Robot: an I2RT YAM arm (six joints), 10 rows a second.
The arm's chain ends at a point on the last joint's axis. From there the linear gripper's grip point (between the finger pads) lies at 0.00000 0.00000 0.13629 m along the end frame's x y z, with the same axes.
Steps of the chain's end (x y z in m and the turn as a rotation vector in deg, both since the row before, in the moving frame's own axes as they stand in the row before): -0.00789, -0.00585, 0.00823, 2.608, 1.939, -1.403; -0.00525, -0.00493, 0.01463, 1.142, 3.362, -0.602; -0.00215, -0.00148, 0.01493, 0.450, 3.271, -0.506; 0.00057, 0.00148, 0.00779, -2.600, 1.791, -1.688; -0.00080, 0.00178, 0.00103, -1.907, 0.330, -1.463
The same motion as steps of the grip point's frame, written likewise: -0.00336, -0.01211, 0.00801, 2.608, 1.939, -1.403; 0.00273, -0.00769, 0.01437, 1.142, 3.362, -0.602; 0.00562, -0.00258, 0.01470, 0.450, 3.271, -0.506; 0.00492, 0.00760, 0.00758, -2.600, 1.791, -1.688; 0.00004, 0.00630, 0.00095, -1.907, 0.330, -1.463
